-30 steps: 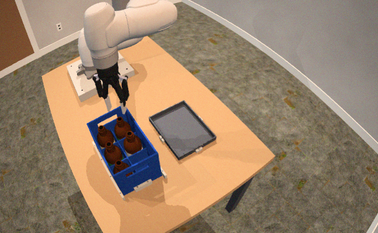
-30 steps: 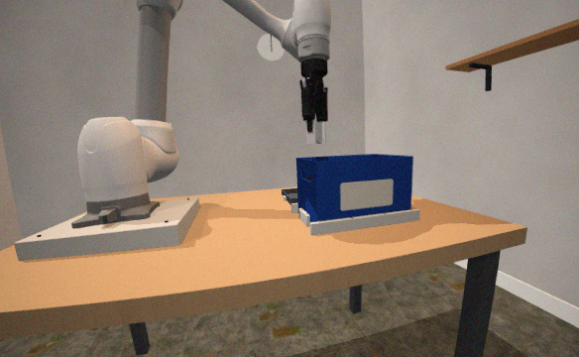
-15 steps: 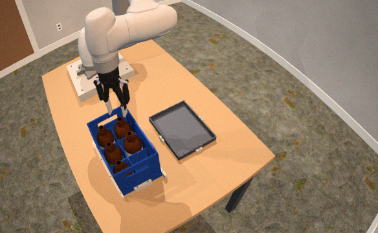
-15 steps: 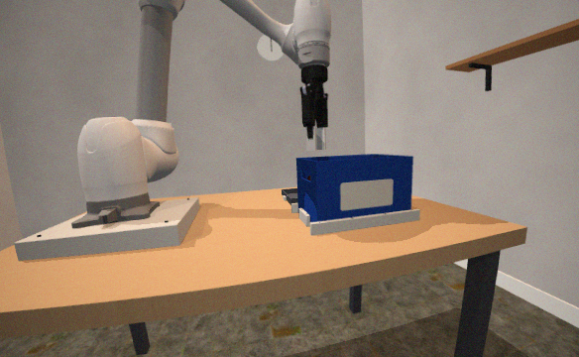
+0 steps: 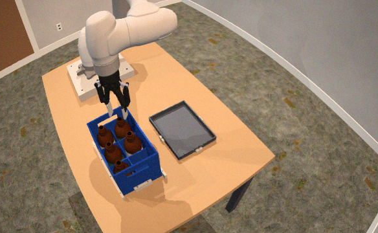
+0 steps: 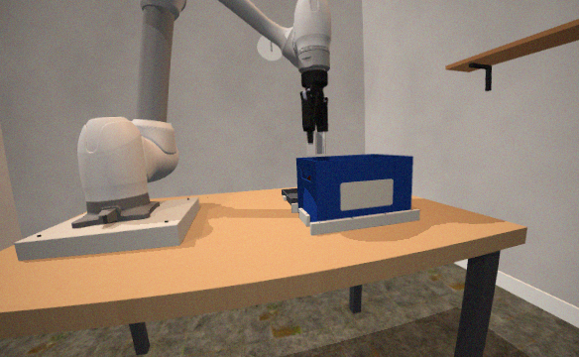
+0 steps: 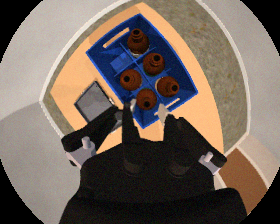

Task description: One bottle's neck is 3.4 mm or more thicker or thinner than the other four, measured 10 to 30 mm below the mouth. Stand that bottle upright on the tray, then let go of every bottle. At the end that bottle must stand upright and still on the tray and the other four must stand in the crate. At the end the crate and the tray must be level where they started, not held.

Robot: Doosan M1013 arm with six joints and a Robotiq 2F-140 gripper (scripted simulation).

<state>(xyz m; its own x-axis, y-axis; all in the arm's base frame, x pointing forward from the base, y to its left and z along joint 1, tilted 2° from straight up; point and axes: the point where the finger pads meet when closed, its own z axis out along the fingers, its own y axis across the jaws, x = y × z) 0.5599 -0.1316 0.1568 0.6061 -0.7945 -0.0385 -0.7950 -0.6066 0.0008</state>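
The blue crate is 80 mm ahead of my hand, 50 mm to the right of it and 130 mm below it. Round my hand: bottle: 70 mm ahead, 100 mm to the right, 130 mm below; then dark tray: 110 mm ahead, 230 mm to the left, 200 mm below.
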